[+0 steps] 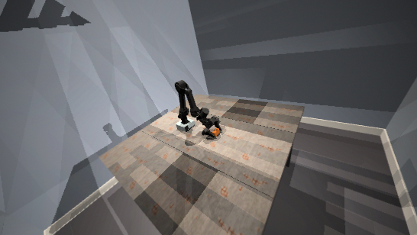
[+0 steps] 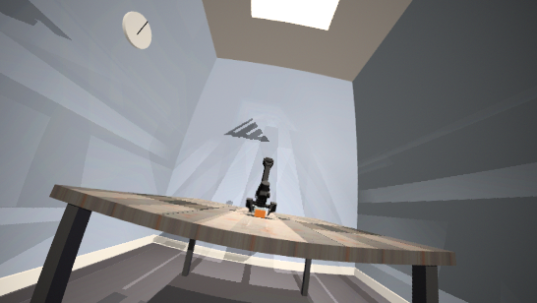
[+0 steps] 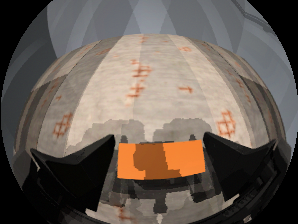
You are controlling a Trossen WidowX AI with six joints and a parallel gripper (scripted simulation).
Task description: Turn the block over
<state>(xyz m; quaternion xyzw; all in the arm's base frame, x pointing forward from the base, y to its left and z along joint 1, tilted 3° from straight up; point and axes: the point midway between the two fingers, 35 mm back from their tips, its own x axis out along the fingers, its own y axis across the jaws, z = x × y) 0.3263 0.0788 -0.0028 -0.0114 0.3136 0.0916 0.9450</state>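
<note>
Now: gripper tip 3 cm past the orange block.
</note>
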